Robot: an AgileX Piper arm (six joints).
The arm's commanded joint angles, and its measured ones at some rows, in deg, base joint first. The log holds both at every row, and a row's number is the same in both.
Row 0, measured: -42.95, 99.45, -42.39, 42.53, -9.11, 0.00
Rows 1 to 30, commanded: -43.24, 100.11, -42.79, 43.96, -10.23, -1.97; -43.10, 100.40, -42.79, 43.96, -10.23, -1.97; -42.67, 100.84, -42.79, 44.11, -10.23, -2.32; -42.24, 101.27, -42.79, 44.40, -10.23, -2.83; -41.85, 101.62, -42.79, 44.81, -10.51, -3.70; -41.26, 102.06, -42.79, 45.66, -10.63, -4.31; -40.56, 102.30, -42.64, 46.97, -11.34, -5.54; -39.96, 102.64, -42.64, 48.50, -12.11, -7.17; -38.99, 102.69, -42.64, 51.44, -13.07, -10.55; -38.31, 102.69, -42.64, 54.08, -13.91, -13.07; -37.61, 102.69, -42.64, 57.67, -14.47, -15.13; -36.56, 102.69, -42.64, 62.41, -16.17, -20.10; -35.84, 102.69, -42.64, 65.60, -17.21, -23.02; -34.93, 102.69, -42.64, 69.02, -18.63, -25.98; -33.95, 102.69, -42.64, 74.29, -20.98, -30.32; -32.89, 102.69, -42.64, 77.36, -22.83, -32.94; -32.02, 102.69, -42.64, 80.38, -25.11, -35.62; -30.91, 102.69, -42.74, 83.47, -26.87, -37.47; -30.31, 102.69, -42.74, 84.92, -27.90, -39.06; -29.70, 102.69, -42.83, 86.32, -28.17, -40.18; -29.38, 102.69, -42.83, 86.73, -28.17, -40.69; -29.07, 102.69, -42.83, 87.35, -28.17, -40.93; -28.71, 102.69, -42.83, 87.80, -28.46, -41.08; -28.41, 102.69, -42.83, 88.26, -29.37, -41.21; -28.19, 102.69, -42.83, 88.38, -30.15, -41.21; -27.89, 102.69, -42.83, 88.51, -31.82, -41.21; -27.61, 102.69, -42.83, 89.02, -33.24, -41.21; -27.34, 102.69, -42.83, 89.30, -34.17, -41.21; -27.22, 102.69, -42.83, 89.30, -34.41, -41.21; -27.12, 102.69, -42.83, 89.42, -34.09, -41.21
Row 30, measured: -27.87, 102.85, -42.52, 88.71, -31.37, -40.52
